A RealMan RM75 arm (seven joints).
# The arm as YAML. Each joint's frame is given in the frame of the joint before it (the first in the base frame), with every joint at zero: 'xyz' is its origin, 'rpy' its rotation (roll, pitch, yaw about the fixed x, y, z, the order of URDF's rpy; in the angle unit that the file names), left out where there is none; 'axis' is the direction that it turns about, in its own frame. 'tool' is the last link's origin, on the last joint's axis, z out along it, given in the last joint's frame.
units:
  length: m
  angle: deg
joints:
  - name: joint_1
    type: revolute
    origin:
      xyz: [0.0, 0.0, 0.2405]
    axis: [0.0, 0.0, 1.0]
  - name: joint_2
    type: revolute
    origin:
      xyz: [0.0, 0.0, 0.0]
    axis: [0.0, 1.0, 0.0]
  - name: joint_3
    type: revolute
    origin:
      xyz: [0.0, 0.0, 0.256]
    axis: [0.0, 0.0, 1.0]
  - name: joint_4
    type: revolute
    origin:
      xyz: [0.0, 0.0, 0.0]
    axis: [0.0, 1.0, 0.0]
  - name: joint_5
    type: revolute
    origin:
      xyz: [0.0, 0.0, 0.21]
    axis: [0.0, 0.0, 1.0]
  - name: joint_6
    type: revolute
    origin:
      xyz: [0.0, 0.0, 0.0]
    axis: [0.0, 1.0, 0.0]
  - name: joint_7
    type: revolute
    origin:
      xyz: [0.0, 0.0, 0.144]
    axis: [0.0, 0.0, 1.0]
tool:
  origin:
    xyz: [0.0, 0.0, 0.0]
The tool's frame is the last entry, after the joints.
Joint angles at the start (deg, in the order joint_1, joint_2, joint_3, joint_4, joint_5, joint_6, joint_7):
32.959 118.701 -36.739 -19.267 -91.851 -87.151 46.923
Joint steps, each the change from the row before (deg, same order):
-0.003 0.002 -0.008 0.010 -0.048 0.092 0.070
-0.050 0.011 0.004 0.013 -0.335 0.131 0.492
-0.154 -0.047 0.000 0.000 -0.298 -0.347 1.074
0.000 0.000 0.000 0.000 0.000 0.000 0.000
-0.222 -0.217 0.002 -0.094 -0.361 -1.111 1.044
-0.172 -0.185 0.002 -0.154 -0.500 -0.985 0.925
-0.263 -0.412 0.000 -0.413 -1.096 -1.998 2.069
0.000 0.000 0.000 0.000 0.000 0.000 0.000
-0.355 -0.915 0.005 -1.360 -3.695 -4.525 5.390
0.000 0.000 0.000 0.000 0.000 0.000 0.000
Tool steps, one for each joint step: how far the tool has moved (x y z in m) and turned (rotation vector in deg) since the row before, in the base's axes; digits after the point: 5 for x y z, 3 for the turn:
0.00021 0.00004 -0.00021 -0.067 -0.041 -0.107
0.00074 -0.00049 -0.00084 -0.519 -0.019 -0.367
0.00066 -0.00152 -0.00011 -0.952 0.512 -0.422
0.00000 0.00000 0.00000 0.000 0.000 0.000
0.00027 -0.00258 0.00160 -1.039 0.665 0.193
0.00016 -0.00233 0.00123 -1.018 0.425 0.264
0.00002 -0.00429 0.00288 -2.216 0.778 0.545
0.00000 0.00000 0.00000 0.000 0.000 0.000
-0.00010 -0.01007 0.00539 -6.348 0.781 1.216
0.00000 0.00000 0.00000 0.000 0.000 0.000

